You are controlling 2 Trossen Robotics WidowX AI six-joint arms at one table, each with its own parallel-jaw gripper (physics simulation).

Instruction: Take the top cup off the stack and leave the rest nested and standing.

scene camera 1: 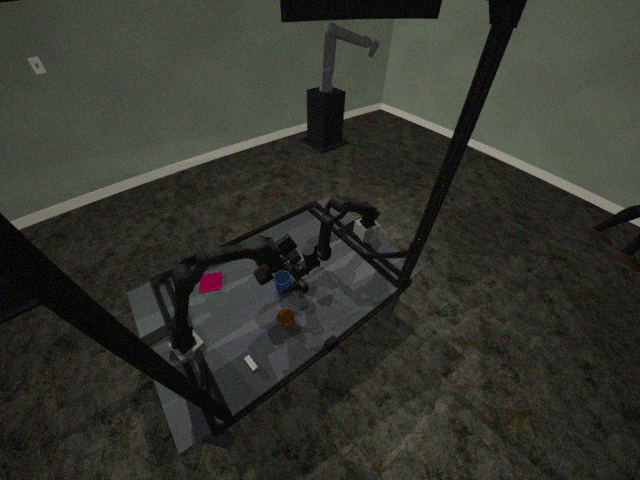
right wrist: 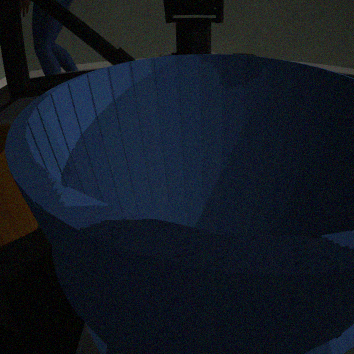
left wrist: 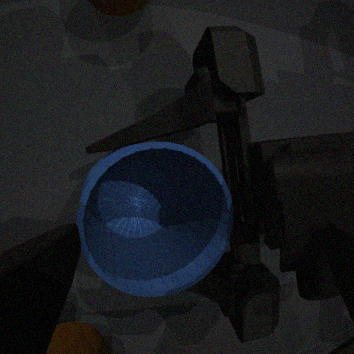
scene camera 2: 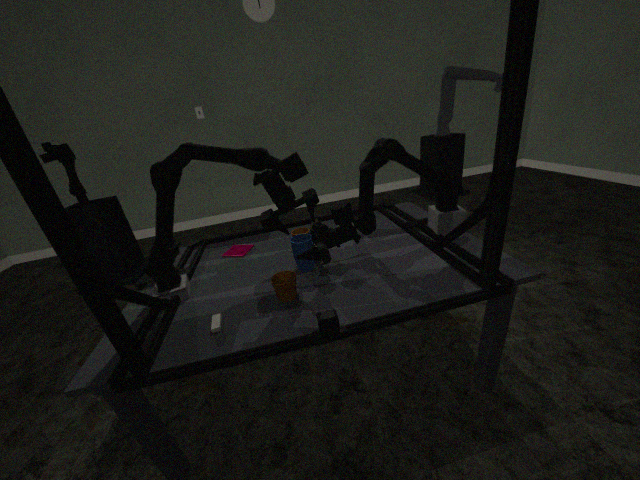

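Where they show: left gripper, fingertip midpoint: (scene camera 1: 282, 271) (left wrist: 205, 237) (scene camera 2: 301, 228); right gripper, fingertip midpoint: (scene camera 1: 278, 286) (right wrist: 215, 214) (left wrist: 96, 211) (scene camera 2: 295, 253); left arm's base, link origin: (scene camera 1: 185, 343) (scene camera 2: 169, 285); right arm's base, link origin: (scene camera 1: 367, 223) (scene camera 2: 446, 208).
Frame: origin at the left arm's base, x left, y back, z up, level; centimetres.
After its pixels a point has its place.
Note:
A blue cup (scene camera 1: 283, 282) @[x -9.1, y -44.5, z 0.7 cm] (scene camera 2: 301, 245) @[x -13.7, y -42.1, z 6.1 cm] (left wrist: 105, 267) @[x -11.6, y -40.2, z 6.5 cm] (right wrist: 168, 168) @[x -11.3, y -40.5, z 4.0 cm] stands up near the middle of the table (scene camera 1: 237, 333) @[x -9.8, y -16.5, z -4.2 cm]. My right gripper (scene camera 1: 290, 280) (scene camera 2: 310, 246) is shut on its side, one finger on each side of it in the left wrist view. More blue shows just under the cup in scene camera 2; I cannot tell whether the cups are nested or apart. My left gripper (scene camera 1: 267, 270) (scene camera 2: 291, 210) is open and empty, hanging just above and behind the blue cup. An orange cup (scene camera 1: 286, 318) @[x -20.5, y -34.2, z -3.8 cm] (scene camera 2: 285, 286) @[x -25.7, y -32.1, z 1.5 cm] (left wrist: 119, 3) stands upright alone nearer the front edge.
A pink square (scene camera 1: 210, 282) @[x 19.3, y -23.9, z -3.4 cm] (scene camera 2: 238, 250) @[x 19.3, y -24.3, z -3.4 cm] lies flat at the back left. A small white block (scene camera 1: 250, 363) @[x -23.4, y -11.9, z -3.0 cm] (scene camera 2: 215, 323) @[x -24.3, y -12.0, z -3.0 cm] lies near the front left. A black frame post (scene camera 1: 451, 157) @[x -49.9, y -78.2, z 62.7 cm] (scene camera 2: 504, 190) @[x -51.9, y -77.9, z 22.9 cm] rises at the right corner. A small black block (scene camera 1: 330, 341) @[x -42.0, y -36.4, z 1.3 cm] (scene camera 2: 329, 322) @[x -43.1, y -36.9, z -0.2 cm] sits on the front rail.

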